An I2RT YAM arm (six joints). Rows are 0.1 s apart.
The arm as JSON. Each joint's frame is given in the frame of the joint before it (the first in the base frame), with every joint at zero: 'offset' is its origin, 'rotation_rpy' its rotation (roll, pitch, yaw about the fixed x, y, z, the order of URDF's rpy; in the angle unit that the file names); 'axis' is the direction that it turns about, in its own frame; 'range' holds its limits. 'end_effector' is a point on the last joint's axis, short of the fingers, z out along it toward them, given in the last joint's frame.
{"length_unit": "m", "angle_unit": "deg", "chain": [
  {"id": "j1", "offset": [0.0, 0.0, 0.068], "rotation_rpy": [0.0, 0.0, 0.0], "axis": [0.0, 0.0, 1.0], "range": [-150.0, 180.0]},
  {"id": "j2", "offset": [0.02, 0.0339, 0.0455], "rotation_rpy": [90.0, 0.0, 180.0], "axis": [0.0, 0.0, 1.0], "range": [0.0, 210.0]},
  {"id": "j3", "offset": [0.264, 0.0, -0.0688], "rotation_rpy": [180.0, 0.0, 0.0], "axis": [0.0, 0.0, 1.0], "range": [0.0, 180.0]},
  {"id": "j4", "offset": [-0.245, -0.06, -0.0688], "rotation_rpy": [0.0, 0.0, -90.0], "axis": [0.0, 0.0, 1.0], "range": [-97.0, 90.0]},
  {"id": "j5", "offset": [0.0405, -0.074, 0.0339], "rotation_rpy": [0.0, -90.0, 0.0], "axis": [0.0, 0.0, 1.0], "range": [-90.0, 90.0]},
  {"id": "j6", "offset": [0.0, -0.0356, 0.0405], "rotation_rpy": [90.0, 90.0, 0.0], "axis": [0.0, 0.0, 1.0], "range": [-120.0, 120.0]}
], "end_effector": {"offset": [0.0, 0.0, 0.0], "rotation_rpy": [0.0, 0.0, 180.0]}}
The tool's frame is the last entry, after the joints.
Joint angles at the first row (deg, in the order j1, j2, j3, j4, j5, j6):
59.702, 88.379, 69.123, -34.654, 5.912, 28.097
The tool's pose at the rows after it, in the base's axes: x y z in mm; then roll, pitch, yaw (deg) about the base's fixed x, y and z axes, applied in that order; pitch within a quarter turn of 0, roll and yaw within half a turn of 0:
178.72 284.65 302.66 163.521 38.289 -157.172
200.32 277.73 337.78 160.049 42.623 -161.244
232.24 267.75 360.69 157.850 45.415 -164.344
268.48 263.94 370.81 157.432 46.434 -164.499
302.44 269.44 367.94 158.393 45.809 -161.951
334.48 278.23 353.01 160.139 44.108 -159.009
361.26 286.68 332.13 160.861 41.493 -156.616
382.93 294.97 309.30 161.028 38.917 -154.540
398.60 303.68 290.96 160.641 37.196 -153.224
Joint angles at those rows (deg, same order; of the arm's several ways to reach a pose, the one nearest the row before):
58.587, 88.399, 76.488, -37.365, 6.721, 27.507
54.784, 88.729, 83.265, -38.567, 5.650, 25.780
49.364, 91.088, 89.819, -39.353, 3.006, 22.961
44.446, 96.115, 97.185, -40.599, -0.688, 19.486
41.320, 102.914, 104.859, -42.479, -4.296, 16.032
39.201, 110.278, 111.742, -44.314, -6.786, 13.060
37.714, 117.187, 117.669, -46.306, -9.366, 10.830
36.752, 123.547, 122.979, -48.140, -11.682, 8.950
36.359, 129.010, 128.135, -49.713, -13.410, 7.835

